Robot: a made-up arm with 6 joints. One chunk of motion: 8 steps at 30 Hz.
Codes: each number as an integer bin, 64 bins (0 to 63) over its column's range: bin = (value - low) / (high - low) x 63, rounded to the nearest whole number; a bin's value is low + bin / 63 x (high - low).
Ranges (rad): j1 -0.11..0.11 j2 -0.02..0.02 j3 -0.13..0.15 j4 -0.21..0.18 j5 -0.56..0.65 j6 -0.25..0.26
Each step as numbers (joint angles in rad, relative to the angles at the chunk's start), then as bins.
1 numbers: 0.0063 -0.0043 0.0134 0.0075 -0.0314 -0.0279
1 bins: 33 25 32 35 28 27
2 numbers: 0.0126 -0.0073 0.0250 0.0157 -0.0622 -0.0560
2 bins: 35 20 35 36 26 24
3 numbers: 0.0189 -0.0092 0.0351 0.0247 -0.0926 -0.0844
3 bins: 37 17 37 38 24 20
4 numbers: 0.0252 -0.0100 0.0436 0.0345 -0.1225 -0.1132
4 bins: 39 16 39 39 23 17
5 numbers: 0.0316 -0.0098 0.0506 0.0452 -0.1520 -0.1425
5 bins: 41 16 41 41 21 13
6 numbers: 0.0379 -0.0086 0.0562 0.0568 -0.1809 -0.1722
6 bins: 42 18 42 43 20 10
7 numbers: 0.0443 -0.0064 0.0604 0.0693 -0.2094 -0.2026
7 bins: 44 21 43 45 18 6
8 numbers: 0.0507 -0.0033 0.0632 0.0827 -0.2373 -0.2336
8 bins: 46 26 43 47 17 2
